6 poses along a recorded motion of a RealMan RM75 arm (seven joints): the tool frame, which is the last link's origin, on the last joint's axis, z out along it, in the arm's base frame.
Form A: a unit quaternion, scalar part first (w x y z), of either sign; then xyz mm.
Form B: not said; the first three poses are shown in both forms.
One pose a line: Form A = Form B
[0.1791 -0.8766 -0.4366 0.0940 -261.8 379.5 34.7] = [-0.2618 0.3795 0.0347 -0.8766 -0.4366 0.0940 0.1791]
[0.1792 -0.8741 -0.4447 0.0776 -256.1 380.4 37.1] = [-0.2561 0.3804 0.0371 -0.8741 -0.4447 0.0776 0.1792]
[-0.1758 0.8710 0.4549 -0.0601 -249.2 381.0 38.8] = [-0.2492 0.3810 0.0388 -0.8710 -0.4549 0.0601 0.1758]
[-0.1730 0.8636 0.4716 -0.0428 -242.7 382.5 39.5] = [-0.2427 0.3825 0.0395 -0.8636 -0.4716 0.0428 0.1730]
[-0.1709 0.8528 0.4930 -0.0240 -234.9 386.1 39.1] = [-0.2349 0.3861 0.0391 -0.8528 -0.4930 0.0240 0.1709]
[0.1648 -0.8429 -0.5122 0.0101 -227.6 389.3 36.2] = [-0.2276 0.3893 0.0362 -0.8429 -0.5122 0.0101 0.1648]
